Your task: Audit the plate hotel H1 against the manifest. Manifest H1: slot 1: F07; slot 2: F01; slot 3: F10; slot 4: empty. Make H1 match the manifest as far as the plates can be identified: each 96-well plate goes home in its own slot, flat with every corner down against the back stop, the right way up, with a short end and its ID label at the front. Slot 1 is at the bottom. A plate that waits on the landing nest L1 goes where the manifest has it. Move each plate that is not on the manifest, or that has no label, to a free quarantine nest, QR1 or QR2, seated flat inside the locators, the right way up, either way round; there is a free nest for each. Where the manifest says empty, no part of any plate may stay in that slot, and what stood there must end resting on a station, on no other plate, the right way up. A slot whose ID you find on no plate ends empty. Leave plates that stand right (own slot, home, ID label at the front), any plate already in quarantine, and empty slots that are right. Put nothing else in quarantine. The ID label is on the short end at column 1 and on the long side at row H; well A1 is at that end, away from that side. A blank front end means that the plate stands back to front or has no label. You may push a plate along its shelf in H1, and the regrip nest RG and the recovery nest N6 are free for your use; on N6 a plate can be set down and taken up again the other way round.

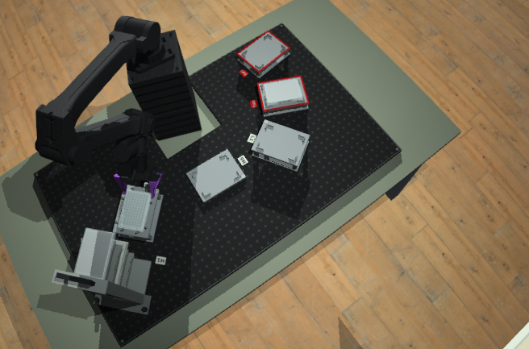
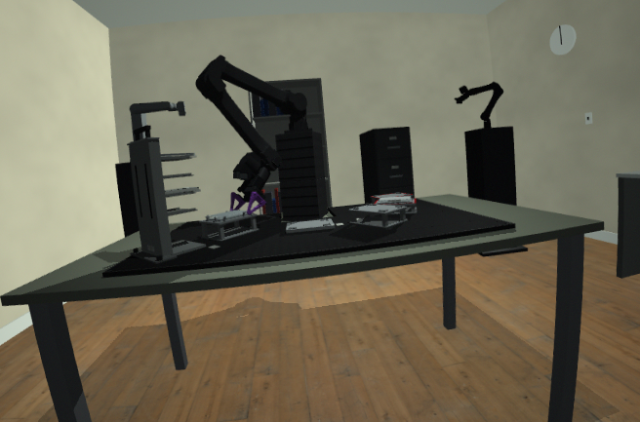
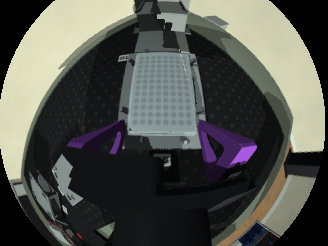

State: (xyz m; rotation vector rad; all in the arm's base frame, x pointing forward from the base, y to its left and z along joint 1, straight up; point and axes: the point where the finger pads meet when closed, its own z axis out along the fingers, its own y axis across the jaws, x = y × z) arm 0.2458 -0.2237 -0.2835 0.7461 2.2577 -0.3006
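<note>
The regrip nest RG lies 40 mm ahead of my hand, 30 mm to the right of it and 10 mm below it. The rest, counted from my hand: plate hotel H1 (260 mm ahead, 190 mm to the right, 90 mm above); recovery nest N6 (250 mm to the left, 60 mm below, 40 mm ahead); grey 96-well plate (210 mm above, 190 mm ahead, 140 mm to the right).
</note>
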